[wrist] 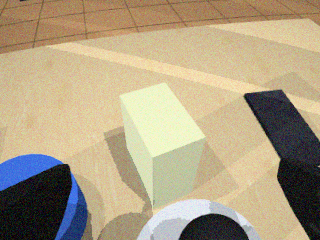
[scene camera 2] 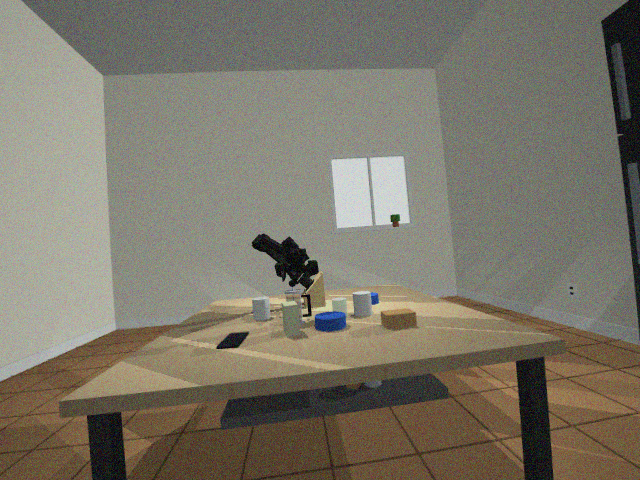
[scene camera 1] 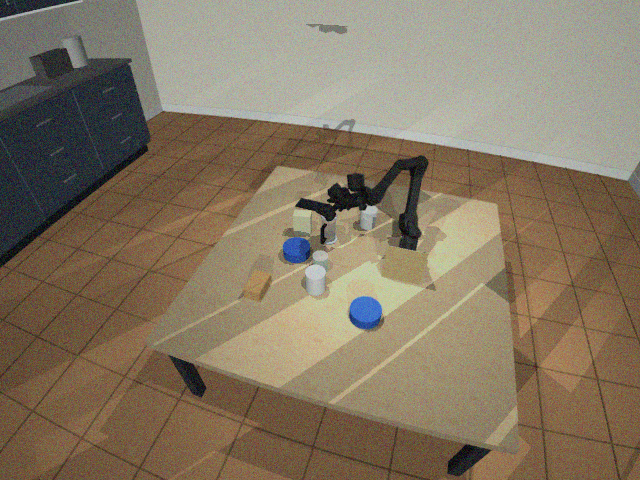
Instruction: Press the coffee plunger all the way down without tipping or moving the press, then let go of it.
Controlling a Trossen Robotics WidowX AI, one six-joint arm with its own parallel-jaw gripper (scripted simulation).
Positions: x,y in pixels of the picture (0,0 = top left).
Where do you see a blue disc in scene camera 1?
At 365,313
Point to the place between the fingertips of my gripper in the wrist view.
At 177,172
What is my gripper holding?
Nothing.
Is my gripper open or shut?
Open.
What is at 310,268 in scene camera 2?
My gripper.
